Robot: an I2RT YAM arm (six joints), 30 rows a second.
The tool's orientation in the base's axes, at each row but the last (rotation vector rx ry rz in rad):
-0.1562, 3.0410, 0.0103
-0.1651, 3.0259, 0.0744
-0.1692, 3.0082, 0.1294
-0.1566, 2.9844, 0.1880
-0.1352, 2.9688, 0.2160
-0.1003, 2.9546, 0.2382
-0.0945, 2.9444, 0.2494
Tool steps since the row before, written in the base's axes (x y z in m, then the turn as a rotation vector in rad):
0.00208, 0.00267, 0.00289, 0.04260, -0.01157, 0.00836
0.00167, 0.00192, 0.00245, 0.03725, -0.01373, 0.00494
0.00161, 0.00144, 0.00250, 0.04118, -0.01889, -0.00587
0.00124, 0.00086, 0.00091, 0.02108, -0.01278, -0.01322
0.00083, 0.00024, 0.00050, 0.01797, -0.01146, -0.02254
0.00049, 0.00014, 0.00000, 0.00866, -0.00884, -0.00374
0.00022, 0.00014, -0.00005, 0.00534, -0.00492, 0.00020
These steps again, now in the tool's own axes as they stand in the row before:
-0.00261, 0.00245, -0.00265, -0.04181, -0.01586, -0.00437
-0.00213, 0.00183, -0.00215, -0.03591, -0.01756, -0.00166
-0.00206, 0.00143, -0.00214, -0.03783, -0.02397, 0.00902
-0.00144, 0.00081, -0.00061, -0.01751, -0.01653, 0.01423
-0.00092, 0.00022, -0.00032, -0.01300, -0.01619, 0.02305
-0.00049, 0.00010, 0.00011, -0.00737, -0.00998, 0.00364
-0.00021, 0.00011, 0.00011, -0.00504, -0.00523, -0.00009

